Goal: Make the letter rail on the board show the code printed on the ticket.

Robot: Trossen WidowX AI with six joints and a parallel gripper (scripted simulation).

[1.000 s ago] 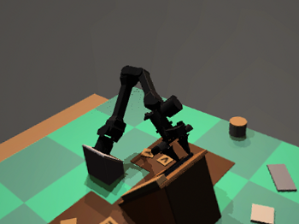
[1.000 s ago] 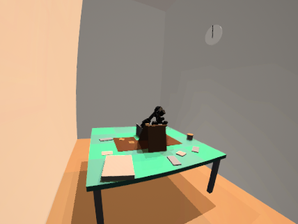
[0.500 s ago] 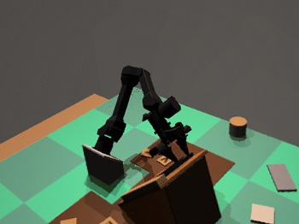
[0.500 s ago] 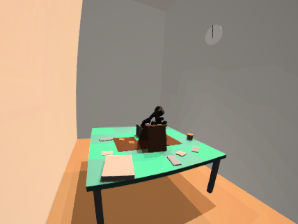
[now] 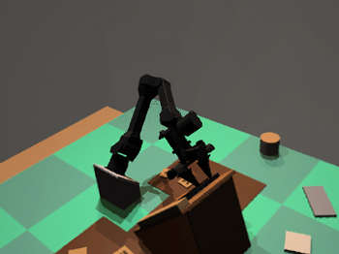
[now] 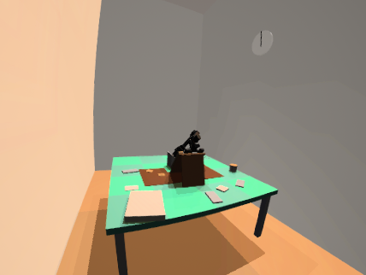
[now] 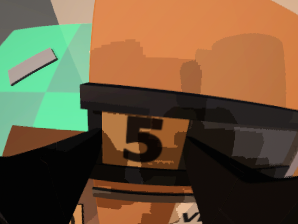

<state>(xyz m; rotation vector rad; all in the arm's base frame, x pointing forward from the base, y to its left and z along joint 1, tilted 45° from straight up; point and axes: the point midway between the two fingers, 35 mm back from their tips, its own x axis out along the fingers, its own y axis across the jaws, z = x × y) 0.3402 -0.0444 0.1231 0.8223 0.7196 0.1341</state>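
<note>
The white ticket lies 80 mm below my gripper tip, 80 mm behind it and 70 mm to the right of it. Also, from my gripper tip: large beige slab (540 mm to the right, 290 mm ahead, 160 mm below); mat (180 mm below, 170 mm behind, 70 mm to the right).
</note>
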